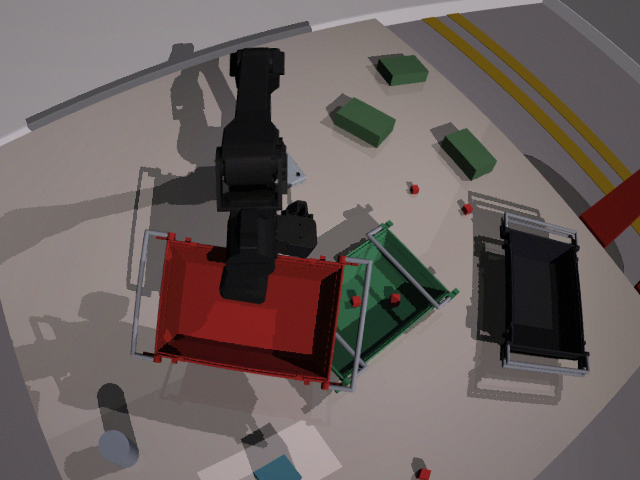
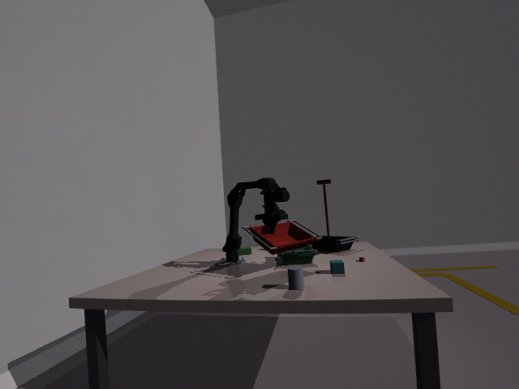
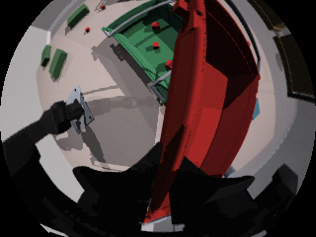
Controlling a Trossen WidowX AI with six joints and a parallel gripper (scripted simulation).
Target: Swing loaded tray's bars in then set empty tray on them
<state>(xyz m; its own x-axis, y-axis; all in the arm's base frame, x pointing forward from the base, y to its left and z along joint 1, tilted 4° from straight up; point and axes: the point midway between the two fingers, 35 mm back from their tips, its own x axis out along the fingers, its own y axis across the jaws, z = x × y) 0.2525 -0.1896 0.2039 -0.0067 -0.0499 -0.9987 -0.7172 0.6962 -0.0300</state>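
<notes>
Right now my gripper tip is 60 mm short of the red tray and 60 mm to the left of it. The rest, counted from my gripper tip: blue block 270 mm ahead, 160 mm to the right, 140 mm below; grey cylinder 90 mm ahead, 360 mm to the right, 130 mm below; small red cube 430 mm ahead, 40 mm to the left, 160 mm below.
</notes>
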